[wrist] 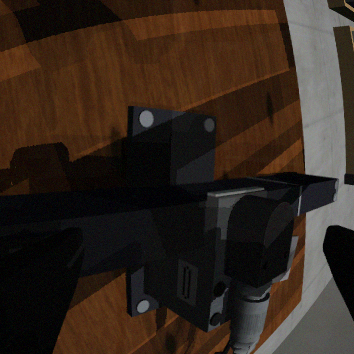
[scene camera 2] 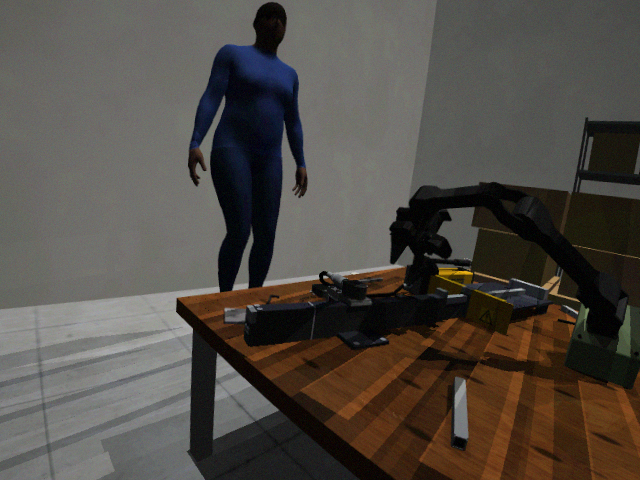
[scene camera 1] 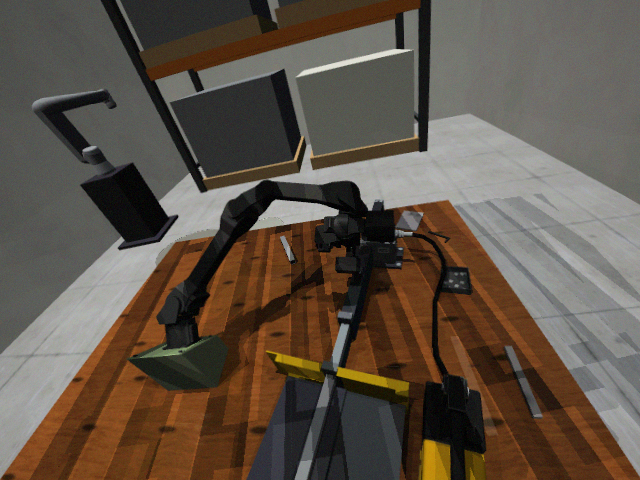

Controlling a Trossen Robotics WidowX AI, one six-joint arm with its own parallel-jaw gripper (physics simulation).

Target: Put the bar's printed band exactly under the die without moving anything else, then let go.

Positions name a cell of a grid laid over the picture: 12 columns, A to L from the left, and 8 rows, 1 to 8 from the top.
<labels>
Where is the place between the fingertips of my gripper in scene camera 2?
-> H5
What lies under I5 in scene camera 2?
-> A yellow and black device.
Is my gripper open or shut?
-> Open.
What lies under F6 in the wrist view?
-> A press.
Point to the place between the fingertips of my gripper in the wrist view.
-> H6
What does my gripper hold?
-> Nothing.
</labels>
